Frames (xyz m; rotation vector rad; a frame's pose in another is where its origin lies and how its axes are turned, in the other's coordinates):
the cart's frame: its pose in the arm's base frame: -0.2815 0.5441 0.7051 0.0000 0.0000 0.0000
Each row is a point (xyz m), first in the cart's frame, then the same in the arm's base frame.
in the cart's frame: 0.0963 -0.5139 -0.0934
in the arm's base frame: -0.1852 0.0302 0.6117
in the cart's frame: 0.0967 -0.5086 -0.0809
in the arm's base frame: -0.1848 0.0355 0.6242
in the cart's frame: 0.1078 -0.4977 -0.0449
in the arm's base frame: -0.1737 0.0464 0.6602
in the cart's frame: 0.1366 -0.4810 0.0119
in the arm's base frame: -0.1449 0.0631 0.7170
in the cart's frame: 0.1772 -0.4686 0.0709
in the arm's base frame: -0.1043 0.0755 0.7760
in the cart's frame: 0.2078 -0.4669 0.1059
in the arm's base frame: -0.0737 0.0772 0.8110
